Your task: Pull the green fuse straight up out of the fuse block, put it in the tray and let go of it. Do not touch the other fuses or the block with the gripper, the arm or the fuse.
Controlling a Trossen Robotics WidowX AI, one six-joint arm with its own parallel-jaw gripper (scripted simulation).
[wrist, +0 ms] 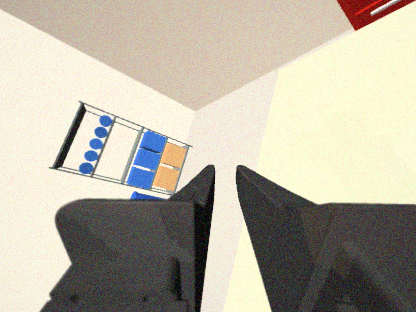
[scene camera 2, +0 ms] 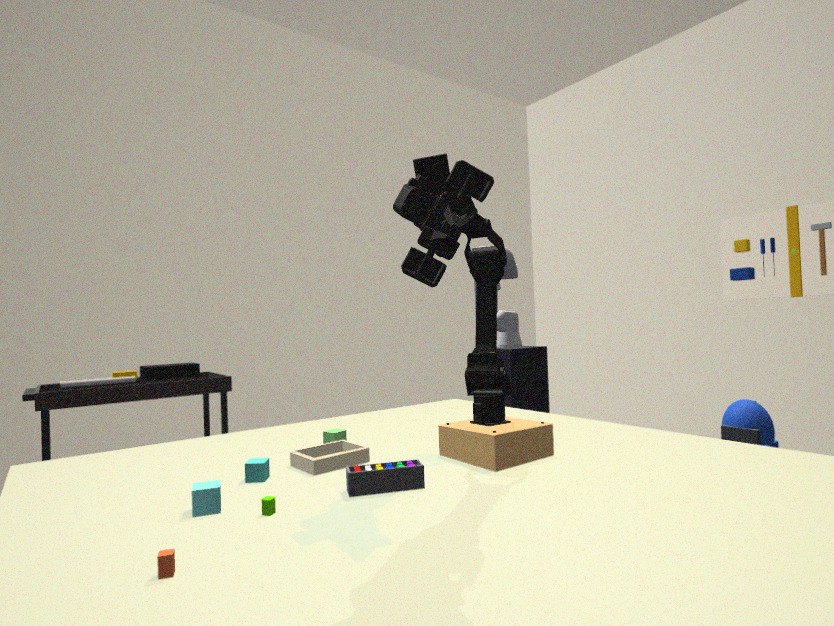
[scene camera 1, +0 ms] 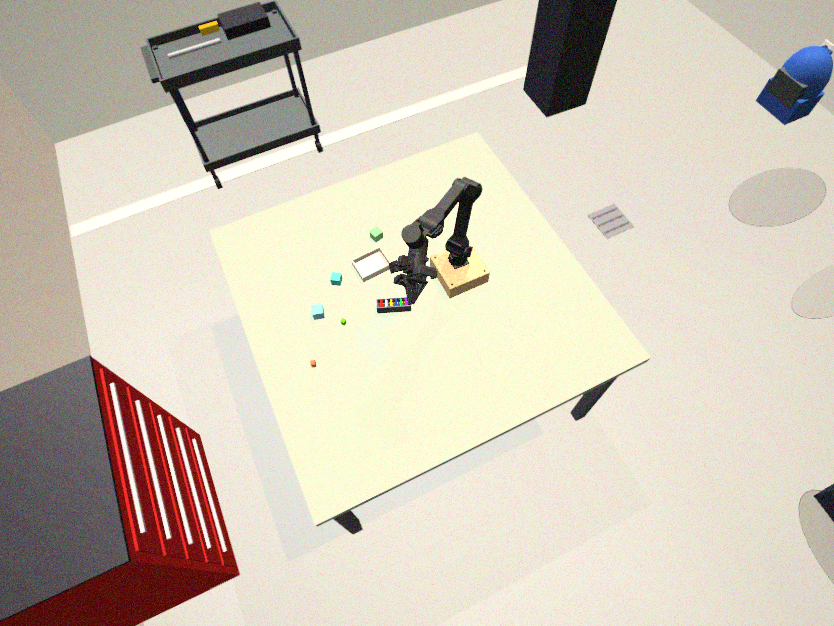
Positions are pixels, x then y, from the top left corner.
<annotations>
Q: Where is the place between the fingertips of my gripper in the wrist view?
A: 224, 171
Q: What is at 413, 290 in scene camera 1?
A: My gripper.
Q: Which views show my gripper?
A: The wrist view, scene camera 2 and scene camera 1: all of them.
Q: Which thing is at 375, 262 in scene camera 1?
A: A tray.
</annotations>
